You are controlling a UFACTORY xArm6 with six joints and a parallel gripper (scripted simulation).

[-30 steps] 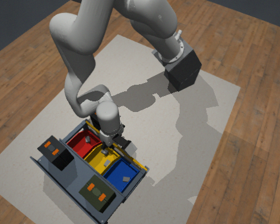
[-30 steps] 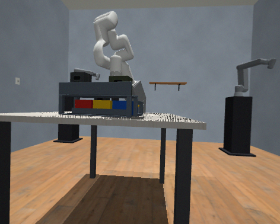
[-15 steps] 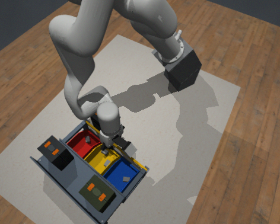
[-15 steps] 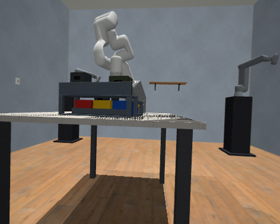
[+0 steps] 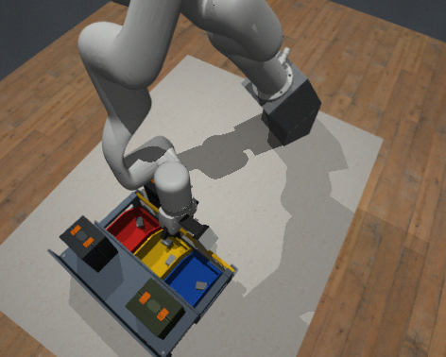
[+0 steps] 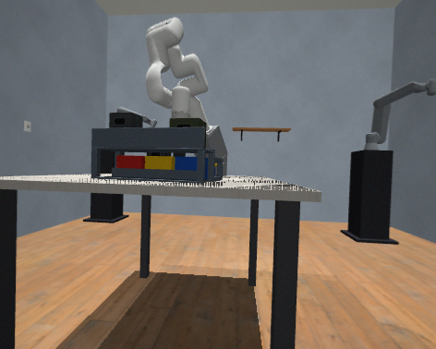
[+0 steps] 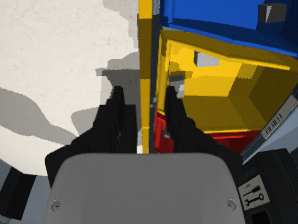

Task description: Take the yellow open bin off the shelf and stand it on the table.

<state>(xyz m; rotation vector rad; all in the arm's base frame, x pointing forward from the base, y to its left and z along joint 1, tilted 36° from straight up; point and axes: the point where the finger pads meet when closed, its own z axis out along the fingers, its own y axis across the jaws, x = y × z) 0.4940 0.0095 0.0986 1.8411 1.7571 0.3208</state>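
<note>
Now: the thin yellow bar 30 mm below my hand. The rest, counted from my hand: red bin: 90 mm ahead, 120 mm to the right, 50 mm below; blue bin: 120 mm ahead, 100 mm to the left, 50 mm below; yellow open bin: 100 mm ahead, 10 mm to the right, 50 mm below.
</note>
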